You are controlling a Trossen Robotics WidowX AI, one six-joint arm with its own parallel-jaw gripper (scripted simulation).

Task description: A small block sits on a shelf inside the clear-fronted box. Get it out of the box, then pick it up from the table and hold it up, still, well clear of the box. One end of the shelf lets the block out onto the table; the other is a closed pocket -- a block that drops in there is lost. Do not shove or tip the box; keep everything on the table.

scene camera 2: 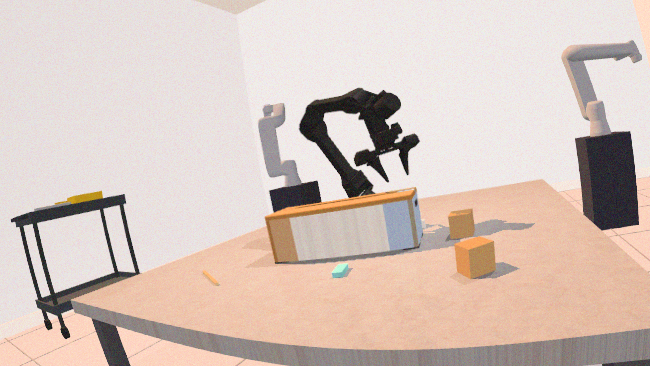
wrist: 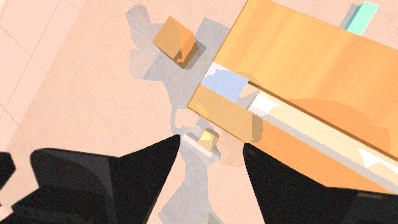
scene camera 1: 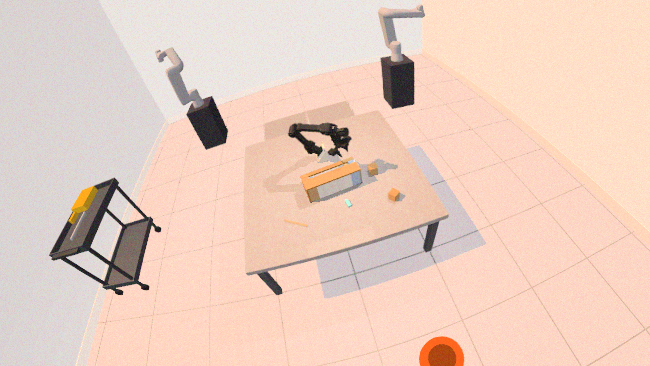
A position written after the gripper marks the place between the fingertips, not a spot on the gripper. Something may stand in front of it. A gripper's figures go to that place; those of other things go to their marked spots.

The gripper (wrist: 211, 143) is 11 cm from the lens. A long orange box (wrist: 310, 94) is 16 cm from the lens.
